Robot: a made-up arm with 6 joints.
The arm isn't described. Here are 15 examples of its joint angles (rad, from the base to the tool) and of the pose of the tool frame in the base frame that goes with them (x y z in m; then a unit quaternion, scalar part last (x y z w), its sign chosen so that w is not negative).
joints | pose
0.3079 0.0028 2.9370 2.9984 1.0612 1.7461 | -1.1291 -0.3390 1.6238 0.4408 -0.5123 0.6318 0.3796
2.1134 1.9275 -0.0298 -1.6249 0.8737 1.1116 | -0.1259 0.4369 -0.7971 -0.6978 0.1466 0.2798 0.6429
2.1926 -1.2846 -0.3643 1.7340 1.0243 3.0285 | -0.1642 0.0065 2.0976 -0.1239 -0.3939 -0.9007 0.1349
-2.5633 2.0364 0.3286 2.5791 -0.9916 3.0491 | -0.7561 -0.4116 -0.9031 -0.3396 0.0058 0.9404 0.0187
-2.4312 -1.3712 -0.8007 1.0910 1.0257 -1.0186 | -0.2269 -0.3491 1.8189 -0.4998 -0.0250 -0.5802 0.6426
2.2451 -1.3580 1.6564 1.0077 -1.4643 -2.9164 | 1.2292 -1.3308 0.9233 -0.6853 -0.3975 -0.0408 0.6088
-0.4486 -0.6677 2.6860 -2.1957 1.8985 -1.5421 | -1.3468 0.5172 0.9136 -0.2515 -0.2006 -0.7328 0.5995
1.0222 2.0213 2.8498 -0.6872 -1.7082 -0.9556 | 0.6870 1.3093 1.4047 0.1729 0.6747 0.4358 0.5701
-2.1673 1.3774 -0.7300 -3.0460 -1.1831 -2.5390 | -0.2277 -0.3596 -0.4072 0.2407 0.4239 -0.6722 0.5572
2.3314 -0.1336 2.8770 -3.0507 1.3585 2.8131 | 0.8633 -0.8874 1.5296 0.7254 -0.1625 0.6429 0.1849
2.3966 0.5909 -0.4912 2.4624 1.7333 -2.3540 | -0.9020 0.7022 0.2941 0.6775 -0.5146 -0.4102 0.3286
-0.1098 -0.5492 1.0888 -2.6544 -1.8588 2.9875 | -0.6515 0.1413 2.4910 0.3040 0.9351 -0.1082 0.1468
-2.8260 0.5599 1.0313 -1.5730 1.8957 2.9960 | -1.4058 -0.3057 2.0495 -0.3730 -0.2893 0.6547 0.5904
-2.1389 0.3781 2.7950 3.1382 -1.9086 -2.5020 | 0.4053 0.6359 1.8981 0.6059 0.5339 -0.3389 0.4827
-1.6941 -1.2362 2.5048 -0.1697 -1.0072 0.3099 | 0.2148 1.5546 0.1647 -0.7897 -0.5759 -0.2035 0.0565
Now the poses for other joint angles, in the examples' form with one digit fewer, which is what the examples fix.
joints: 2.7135 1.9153 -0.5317 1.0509 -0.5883 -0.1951
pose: 0.196 -0.008 -0.480 0.941 0.097 -0.140 0.293
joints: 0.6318 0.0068 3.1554 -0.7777 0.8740 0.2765
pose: -0.927 -0.781 1.127 -0.474 0.767 -0.100 0.421
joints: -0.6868 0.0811 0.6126 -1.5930 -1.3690 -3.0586
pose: 0.982 -0.610 2.251 -0.817 -0.338 0.114 0.454
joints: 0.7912 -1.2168 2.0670 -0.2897 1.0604 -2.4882
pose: -1.218 -1.287 0.465 0.417 0.325 -0.659 0.535
